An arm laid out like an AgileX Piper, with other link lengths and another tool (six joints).
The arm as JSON. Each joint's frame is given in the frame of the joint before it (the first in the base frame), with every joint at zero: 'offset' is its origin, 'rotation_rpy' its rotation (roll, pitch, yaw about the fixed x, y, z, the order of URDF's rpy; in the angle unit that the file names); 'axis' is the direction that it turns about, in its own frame. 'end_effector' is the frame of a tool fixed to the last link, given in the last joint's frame.
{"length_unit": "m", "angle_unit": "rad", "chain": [
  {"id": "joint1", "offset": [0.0, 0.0, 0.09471], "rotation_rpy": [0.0, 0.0, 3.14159], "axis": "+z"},
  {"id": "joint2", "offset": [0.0, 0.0, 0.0], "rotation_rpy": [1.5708, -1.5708, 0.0], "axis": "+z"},
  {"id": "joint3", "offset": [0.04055, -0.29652, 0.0], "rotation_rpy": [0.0, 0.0, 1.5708], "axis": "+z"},
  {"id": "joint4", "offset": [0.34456, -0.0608, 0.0], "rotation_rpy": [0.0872, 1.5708, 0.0], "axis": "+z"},
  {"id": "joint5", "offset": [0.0, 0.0, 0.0], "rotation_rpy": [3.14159, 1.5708, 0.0], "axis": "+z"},
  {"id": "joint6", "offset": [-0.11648, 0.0, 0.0], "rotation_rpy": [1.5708, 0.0, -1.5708], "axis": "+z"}
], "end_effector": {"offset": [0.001, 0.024, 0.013], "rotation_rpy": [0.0, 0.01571, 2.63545]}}
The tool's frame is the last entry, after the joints.
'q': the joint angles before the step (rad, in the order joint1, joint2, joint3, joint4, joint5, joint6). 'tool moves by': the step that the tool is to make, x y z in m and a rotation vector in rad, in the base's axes. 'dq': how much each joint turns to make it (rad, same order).
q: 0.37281, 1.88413, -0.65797, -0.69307, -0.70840, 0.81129
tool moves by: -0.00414, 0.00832, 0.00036, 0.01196, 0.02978, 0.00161
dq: 0.02609, -0.00180, -0.00191, 0.00227, 0.01430, 0.03837
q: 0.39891, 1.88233, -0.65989, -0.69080, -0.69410, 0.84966
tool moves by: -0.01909, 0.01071, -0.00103, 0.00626, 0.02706, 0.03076
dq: 0.04597, -0.01873, 0.03350, 0.00688, 0.00000, 0.01812
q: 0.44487, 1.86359, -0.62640, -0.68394, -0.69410, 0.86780
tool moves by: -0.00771, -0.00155, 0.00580, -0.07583, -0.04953, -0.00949
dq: 0.02774, -0.05856, 0.03461, 0.08658, 0.06873, -0.11444
